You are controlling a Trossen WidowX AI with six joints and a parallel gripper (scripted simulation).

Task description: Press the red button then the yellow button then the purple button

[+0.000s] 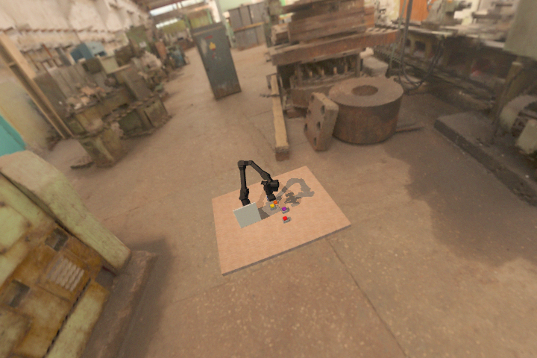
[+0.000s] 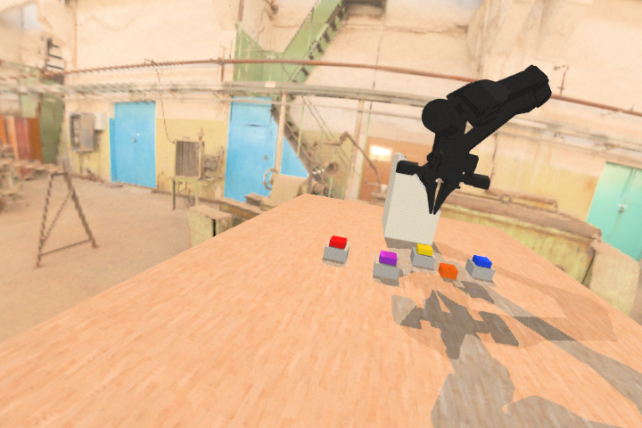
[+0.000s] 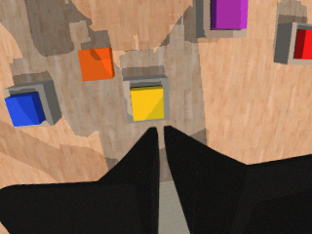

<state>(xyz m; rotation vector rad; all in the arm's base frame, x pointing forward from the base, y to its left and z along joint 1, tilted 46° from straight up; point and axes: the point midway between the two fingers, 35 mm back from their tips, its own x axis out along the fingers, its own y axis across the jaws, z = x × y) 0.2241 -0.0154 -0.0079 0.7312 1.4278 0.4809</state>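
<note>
Right now the yellow button is 10 mm behind my gripper tip, 10 mm to the left of it and 90 mm below it. Round my gripper tip: purple button (70 mm ahead, 90 mm to the right, 90 mm below); then blue button (10 mm ahead, 140 mm to the left, 90 mm below); then orange block (40 mm ahead, 50 mm to the left, 110 mm below).
</note>
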